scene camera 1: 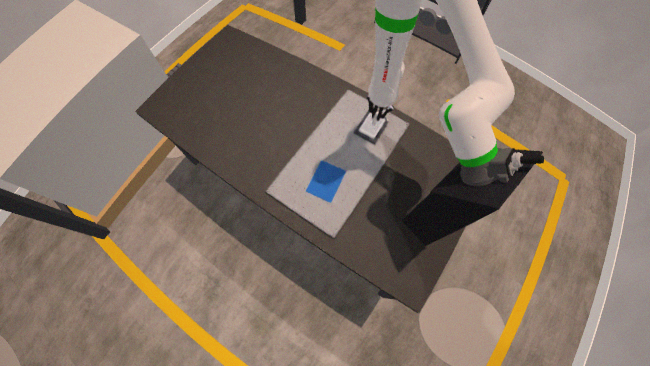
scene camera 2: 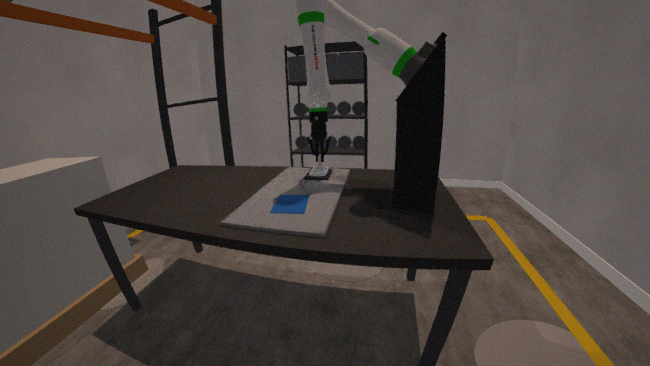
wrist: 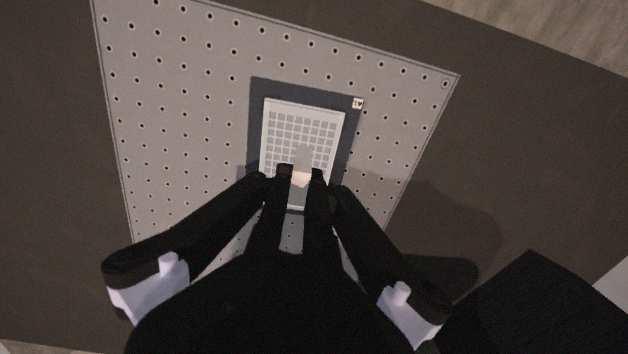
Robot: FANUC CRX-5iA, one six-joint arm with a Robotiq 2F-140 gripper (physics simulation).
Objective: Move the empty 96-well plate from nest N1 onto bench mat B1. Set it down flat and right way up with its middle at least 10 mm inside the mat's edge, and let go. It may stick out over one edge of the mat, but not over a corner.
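Frame: origin at the arm's base, x back, y down, z right, level; centimetres.
Seen in the pictures: gripper, fingertip midpoint: (scene camera 1: 374,122) (scene camera 2: 320,168) (wrist: 302,159); arm's base at its link origin: (scene camera 1: 484,171) (scene camera 2: 421,74).
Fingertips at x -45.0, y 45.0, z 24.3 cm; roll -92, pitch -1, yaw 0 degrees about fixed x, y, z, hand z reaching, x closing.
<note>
Offsets run from my fingertips to a thing's top centre. Level surfaces: height alone.
The white 96-well plate {dx -0.5, dy +0.6, dz -0.9 cm} (scene camera 1: 370,131) (scene camera 2: 319,172) (wrist: 280,142) lies flat, wells up, in the dark nest N1 {dx -0.5, dy +1.7, dz -0.9 cm} (scene camera 1: 372,140) (scene camera 2: 327,176) (wrist: 256,107). My gripper (scene camera 1: 376,121) (scene camera 2: 320,164) (wrist: 302,159) is shut with nothing between its fingers. Its fingertips are together over the middle of the plate and hide part of the wells in the wrist view; whether they touch the plate I cannot tell. The blue bench mat B1 {dy +3.0 cm} (scene camera 1: 328,187) (scene camera 2: 291,206) lies nearer scene camera 2, partly in the arm's shadow. It does not show in the wrist view.
Nest and mat are on a light perforated board {dy +3.2 cm} (scene camera 1: 295,175) (scene camera 2: 250,220) (wrist: 172,100) on the dark table {dy +4.5 cm} (scene camera 1: 200,90) (scene camera 2: 150,200) (wrist: 500,150). The arm's black pedestal (scene camera 1: 450,210) (scene camera 2: 417,150) (wrist: 525,300) stands beside the board. A grey cabinet (scene camera 1: 75,125) (scene camera 2: 50,225) stands beyond the table's far end.
</note>
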